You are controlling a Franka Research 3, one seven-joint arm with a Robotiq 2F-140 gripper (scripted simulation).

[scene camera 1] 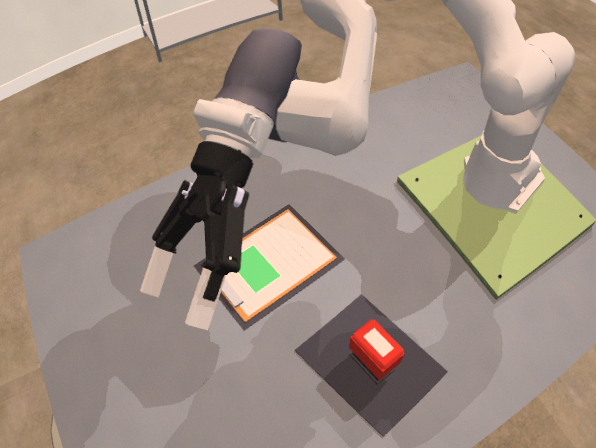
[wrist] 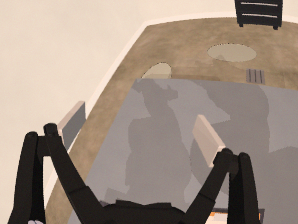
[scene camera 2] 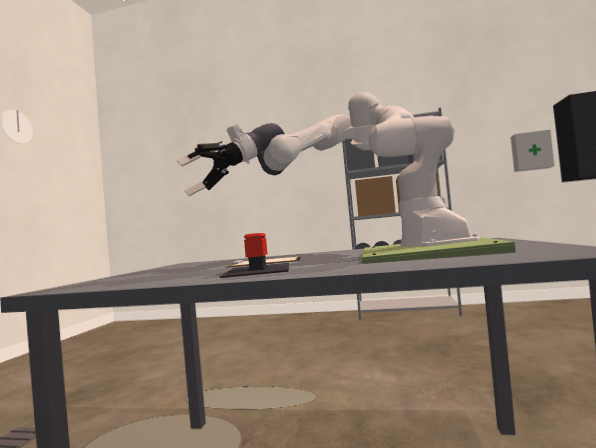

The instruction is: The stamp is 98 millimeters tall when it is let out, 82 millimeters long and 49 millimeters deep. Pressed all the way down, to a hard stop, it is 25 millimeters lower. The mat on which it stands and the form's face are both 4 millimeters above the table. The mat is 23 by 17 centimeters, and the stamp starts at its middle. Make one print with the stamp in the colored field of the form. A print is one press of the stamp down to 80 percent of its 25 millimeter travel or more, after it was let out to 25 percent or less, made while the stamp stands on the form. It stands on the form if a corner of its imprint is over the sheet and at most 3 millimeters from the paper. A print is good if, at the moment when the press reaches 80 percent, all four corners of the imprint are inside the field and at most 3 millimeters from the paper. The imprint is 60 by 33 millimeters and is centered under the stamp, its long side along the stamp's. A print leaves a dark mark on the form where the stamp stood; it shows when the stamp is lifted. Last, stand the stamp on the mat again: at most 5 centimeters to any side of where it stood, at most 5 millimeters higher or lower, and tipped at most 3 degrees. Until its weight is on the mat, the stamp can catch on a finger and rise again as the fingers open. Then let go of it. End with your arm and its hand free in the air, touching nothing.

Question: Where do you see a form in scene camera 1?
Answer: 283, 254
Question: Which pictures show my gripper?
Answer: Scene camera 1, the wrist view and scene camera 2: all of them.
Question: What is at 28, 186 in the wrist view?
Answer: My gripper.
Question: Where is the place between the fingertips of my gripper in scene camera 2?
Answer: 183, 179
